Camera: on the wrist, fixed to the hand. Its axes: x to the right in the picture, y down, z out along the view.
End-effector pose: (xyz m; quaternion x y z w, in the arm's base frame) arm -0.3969 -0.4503 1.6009 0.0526 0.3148 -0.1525 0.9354
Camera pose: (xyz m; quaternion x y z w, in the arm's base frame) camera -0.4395 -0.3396 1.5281 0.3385 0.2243 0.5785 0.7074
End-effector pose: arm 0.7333 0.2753 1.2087 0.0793 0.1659 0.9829 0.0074
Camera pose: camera 0.7337 0.1547 1.1392 -0.1083 -0.1134 -0.6511 0.7426
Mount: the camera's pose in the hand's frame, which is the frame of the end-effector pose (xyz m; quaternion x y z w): -0.0160 0.0912 -0.1039 0.0631 0.0692 0.7437 0.6619
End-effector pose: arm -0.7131 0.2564 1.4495 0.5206 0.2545 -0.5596 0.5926
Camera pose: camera -0.6032 0.3411 1.4598 0.6099 -0.2130 0.0903 0.7579
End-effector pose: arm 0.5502 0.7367 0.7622 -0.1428 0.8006 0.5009 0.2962
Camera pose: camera 0.4804 0.6852 0.8710 -0.4849 -0.6882 -0.4914 0.2229
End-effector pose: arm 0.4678 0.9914 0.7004 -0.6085 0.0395 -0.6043 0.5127
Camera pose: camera 0.4350 0.8992 0.6014 -0.2992 0.4761 -0.0633 0.8245
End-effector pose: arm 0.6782 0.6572 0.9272 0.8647 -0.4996 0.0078 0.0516
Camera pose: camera 0.5953 0.6359 1.0369 0.2035 -0.9697 0.1349 0.0084
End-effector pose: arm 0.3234 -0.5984 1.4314 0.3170 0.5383 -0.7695 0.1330
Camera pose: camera 0.4212 -0.5409 1.3508 0.6718 0.0812 -0.4224 0.6030
